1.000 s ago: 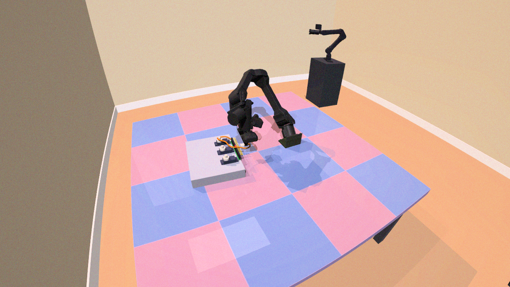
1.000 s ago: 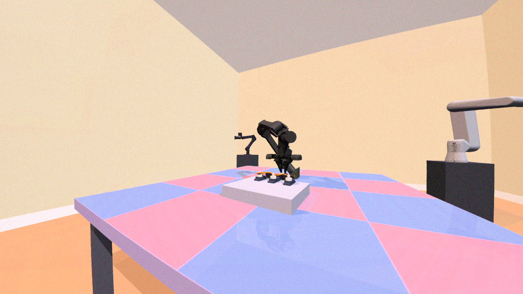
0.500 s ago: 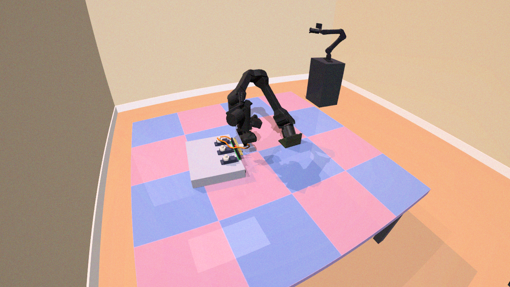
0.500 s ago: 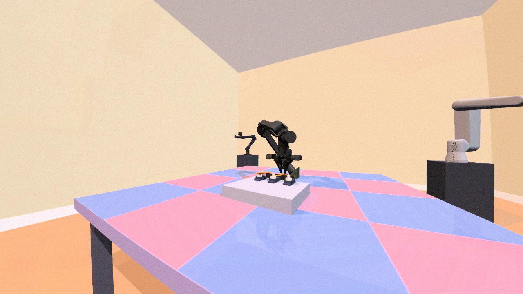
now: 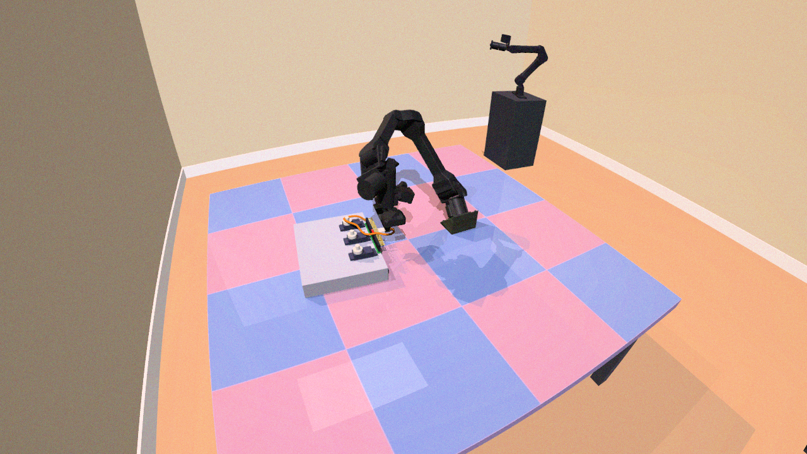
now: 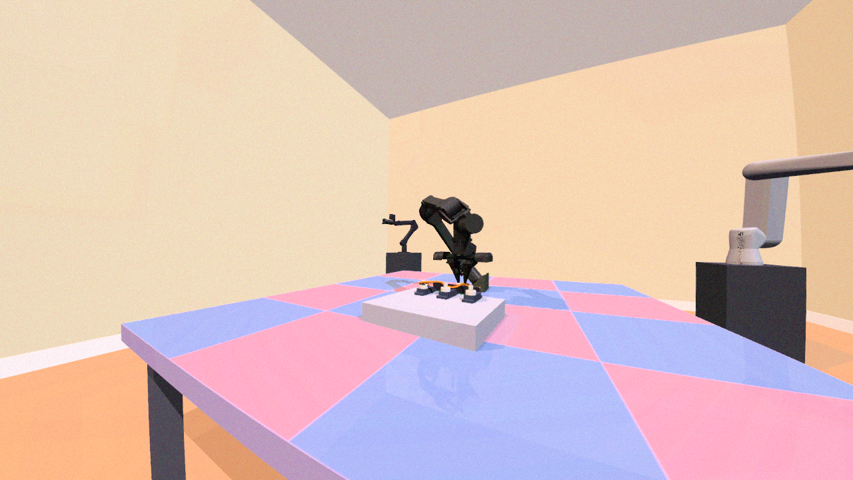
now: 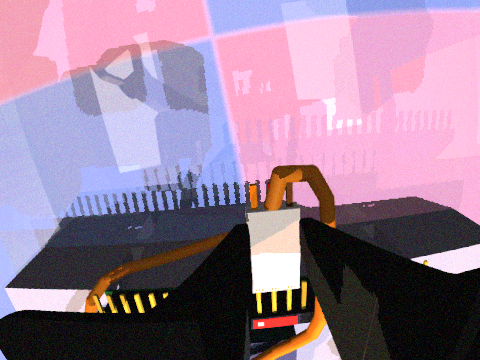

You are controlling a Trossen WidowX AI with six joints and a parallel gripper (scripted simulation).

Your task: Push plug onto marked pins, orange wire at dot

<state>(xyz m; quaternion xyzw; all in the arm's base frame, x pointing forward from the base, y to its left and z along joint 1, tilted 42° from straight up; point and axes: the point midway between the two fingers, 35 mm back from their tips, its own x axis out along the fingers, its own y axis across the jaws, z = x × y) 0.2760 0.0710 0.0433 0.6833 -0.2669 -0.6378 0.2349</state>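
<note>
The red band lies 40 mm ahead of my gripper tip. Also, from my gripper tip: pale holder block (200 mm ahead, 20 mm to the right, 50 mm below); green band (50 mm ahead, 10 mm to the right, 20 mm below); pin header (40 mm ahead, 10 mm to the right, 10 mm below).
</note>
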